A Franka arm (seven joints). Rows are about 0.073 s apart.
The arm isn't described. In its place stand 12 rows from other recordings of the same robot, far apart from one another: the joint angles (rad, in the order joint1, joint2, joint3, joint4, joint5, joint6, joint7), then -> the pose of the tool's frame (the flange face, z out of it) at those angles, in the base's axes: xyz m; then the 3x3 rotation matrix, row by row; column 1 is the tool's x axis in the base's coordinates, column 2 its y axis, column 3 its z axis.
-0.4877 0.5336 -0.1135 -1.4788 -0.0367 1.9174 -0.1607 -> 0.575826, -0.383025, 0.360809; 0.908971, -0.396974, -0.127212; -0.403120, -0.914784, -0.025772; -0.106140, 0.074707, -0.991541
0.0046 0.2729 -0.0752 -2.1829 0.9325 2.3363 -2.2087 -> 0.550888, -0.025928, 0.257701; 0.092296, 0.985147, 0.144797; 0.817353, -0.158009, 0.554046; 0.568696, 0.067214, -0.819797
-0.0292 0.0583 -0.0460 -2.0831 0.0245 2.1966 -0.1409 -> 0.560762, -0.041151, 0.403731; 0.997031, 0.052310, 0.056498; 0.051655, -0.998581, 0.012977; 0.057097, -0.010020, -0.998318
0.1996 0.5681 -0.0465 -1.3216 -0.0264 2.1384 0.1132 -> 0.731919, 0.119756, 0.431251; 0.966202, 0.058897, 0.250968; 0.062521, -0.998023, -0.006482; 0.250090, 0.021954, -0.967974
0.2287 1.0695 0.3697 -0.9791 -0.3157 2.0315 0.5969 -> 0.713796, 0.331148, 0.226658; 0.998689, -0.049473, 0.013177; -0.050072, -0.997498, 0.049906; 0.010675, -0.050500, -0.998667
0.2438 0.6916 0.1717 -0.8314 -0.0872 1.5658 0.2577 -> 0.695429, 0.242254, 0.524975; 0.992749, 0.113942, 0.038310; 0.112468, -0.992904, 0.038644; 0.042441, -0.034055, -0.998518
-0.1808 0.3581 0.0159 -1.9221 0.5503 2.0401 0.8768 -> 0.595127, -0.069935, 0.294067; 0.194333, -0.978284, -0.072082; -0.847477, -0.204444, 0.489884; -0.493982, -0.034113, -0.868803
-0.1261 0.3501 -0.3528 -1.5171 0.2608 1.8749 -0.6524 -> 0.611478, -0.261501, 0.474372; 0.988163, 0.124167, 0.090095; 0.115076, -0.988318, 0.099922; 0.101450, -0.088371, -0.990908
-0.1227 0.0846 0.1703 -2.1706 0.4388 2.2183 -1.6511 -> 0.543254, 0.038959, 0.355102; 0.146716, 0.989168, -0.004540; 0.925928, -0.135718, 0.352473; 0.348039, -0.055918, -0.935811
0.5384 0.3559 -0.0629 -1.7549 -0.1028 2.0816 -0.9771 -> 0.573600, 0.293177, 0.365009; 0.064474, 0.997523, 0.028110; 0.991966, -0.060991, -0.110835; -0.108846, 0.035030, -0.993441
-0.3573 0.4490 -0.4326 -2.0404 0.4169 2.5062 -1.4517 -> 0.427476, -0.425884, 0.244945; 0.924251, 0.365897, 0.108992; 0.369967, -0.928849, -0.019078; 0.094256, 0.057956, -0.993860
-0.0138 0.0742 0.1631 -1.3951 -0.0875 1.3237 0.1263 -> 0.546646, 0.067108, 0.645225; 0.991134, 0.014313, -0.132091; 0.001918, -0.995619, -0.093485; -0.132850, 0.092403, -0.986819
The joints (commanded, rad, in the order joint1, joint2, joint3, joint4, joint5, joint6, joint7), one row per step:
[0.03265, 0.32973, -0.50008, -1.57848, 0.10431, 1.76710, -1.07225]
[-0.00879, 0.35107, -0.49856, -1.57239, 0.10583, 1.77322, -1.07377]
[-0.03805, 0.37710, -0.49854, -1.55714, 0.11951, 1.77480, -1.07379]
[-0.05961, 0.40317, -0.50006, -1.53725, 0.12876, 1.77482, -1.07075]
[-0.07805, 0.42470, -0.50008, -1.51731, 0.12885, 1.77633, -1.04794]
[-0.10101, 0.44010, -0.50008, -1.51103, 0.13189, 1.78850, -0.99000]
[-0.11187, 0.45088, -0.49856, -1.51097, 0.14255, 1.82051, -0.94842]
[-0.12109, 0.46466, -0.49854, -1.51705, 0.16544, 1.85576, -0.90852]
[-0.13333, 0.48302, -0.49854, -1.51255, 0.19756, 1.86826, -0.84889]
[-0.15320, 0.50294, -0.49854, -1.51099, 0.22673, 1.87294, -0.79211]
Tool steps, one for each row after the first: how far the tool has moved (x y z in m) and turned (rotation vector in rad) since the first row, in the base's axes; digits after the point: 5 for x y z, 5 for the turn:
[-0.00606, -0.02365, -0.00929, -0.00389, 0.00988, -0.03761]
[-0.00785, -0.03985, -0.01755, -0.00002, 0.01464, -0.06830]
[-0.00784, -0.05268, -0.02384, -0.00198, 0.01884, -0.09356]
[-0.00750, -0.06371, -0.02755, -0.01406, 0.02166, -0.13081]
[-0.01082, -0.07769, -0.03312, -0.02718, 0.01947, -0.21008]
[-0.00932, -0.08456, -0.03744, -0.03788, -0.00309, -0.26217]
[-0.00801, -0.09068, -0.04603, -0.03754, -0.02555, -0.31808]
[-0.00726, -0.09683, -0.05446, -0.02532, -0.03613, -0.39976]
[-0.01078, -0.10712, -0.06587, -0.01096, -0.03308, -0.48660]

